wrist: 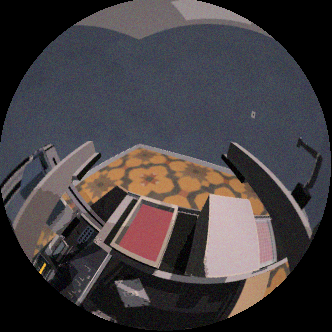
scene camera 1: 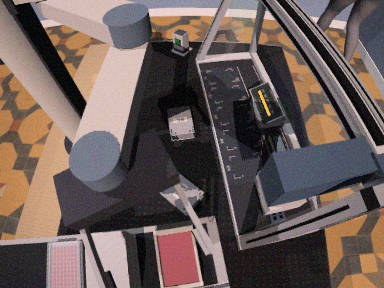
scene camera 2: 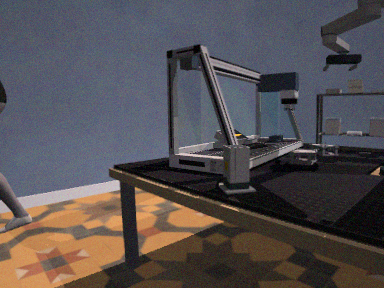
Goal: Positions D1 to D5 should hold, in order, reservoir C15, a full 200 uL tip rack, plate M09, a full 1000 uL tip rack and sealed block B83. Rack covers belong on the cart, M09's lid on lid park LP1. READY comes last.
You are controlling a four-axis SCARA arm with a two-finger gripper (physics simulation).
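Observation:
My gripper [scene camera 1: 158,267] [scene camera 2: 342,68] [wrist: 159,146] is open and empty, its fingers spread high over the cart [scene camera 1: 219,265] [wrist: 165,274]. The deck [scene camera 1: 227,110] [wrist: 80,280] shows corner marks at its positions, and no labware shows on them. Lid park LP1 [scene camera 1: 192,192] [wrist: 132,292], a small grey stand, lies between deck and cart; a finger partly crosses it in scene camera 1. No lid shows on it. The lower cart labware, C15, M09 and B83 cannot be made out. A post with a green face [scene camera 1: 178,41] [scene camera 2: 237,167] stands at the table's far corner.
On the cart stand a red-bottomed tray [scene camera 1: 177,257] [wrist: 150,232], a tall white box [wrist: 232,235] and a pink rack [scene camera 1: 65,265] [wrist: 266,240]. A grey stand [scene camera 1: 181,125] [scene camera 2: 302,157] is beside the deck. A blue gantry head [scene camera 1: 320,170] [scene camera 2: 279,81] overhangs the deck. A person's legs [scene camera 1: 350,25] show behind.

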